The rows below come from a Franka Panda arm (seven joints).
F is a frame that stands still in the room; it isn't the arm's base.
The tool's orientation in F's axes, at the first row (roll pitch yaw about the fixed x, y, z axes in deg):
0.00, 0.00, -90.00
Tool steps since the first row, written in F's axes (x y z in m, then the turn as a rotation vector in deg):
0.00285, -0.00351, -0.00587, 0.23, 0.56, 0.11
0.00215, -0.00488, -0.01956, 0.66, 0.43, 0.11
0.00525, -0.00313, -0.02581, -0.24, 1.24, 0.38
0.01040, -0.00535, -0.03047, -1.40, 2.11, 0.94
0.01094, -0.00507, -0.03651, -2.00, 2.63, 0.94
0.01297, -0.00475, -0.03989, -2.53, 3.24, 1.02
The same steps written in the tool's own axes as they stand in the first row. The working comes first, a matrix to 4 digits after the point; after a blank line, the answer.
The tool's axes in the first row as the columns of a matrix, in F's axes (used below as rounded here):
0.0000, 1.0000, 0.0000
-1.0000, 0.0000, 0.0000
0.0000, 0.0000, 1.0000

0.00351, 0.00285, -0.00587, -0.56, 0.23, 0.11
0.00488, 0.00215, -0.01956, -0.43, 0.66, 0.11
0.00313, 0.00525, -0.02581, -1.24, -0.24, 0.38
0.00535, 0.01040, -0.03047, -2.11, -1.40, 0.94
0.00507, 0.01094, -0.03651, -2.63, -2.00, 0.94
0.00475, 0.01297, -0.03989, -3.24, -2.53, 1.02

